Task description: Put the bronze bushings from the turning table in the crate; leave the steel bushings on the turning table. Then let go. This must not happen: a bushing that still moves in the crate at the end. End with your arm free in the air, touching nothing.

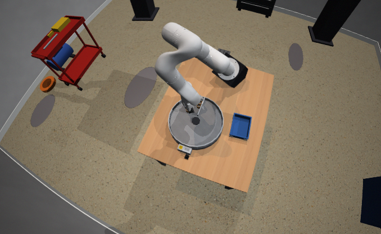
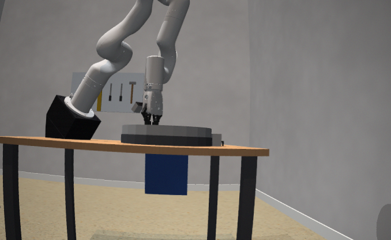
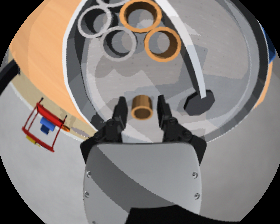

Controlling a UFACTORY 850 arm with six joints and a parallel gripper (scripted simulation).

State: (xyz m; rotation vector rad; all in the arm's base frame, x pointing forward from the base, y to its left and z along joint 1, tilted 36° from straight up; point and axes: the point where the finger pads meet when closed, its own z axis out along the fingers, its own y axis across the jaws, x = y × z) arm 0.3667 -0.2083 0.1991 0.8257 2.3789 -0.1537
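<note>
Right now the blue crate is 42 cm to the left of my hand, 6 cm ahead of it and 5 cm below it. Also, from my hand: grey turning table: 8 cm ahead, 7 cm to the left, 3 cm below.
</note>
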